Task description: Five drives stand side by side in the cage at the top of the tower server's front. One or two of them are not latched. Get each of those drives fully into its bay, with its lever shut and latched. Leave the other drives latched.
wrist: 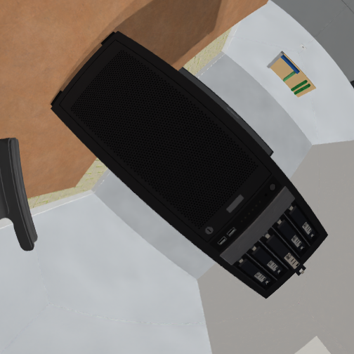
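Observation:
Black tower server (169, 142) visible.

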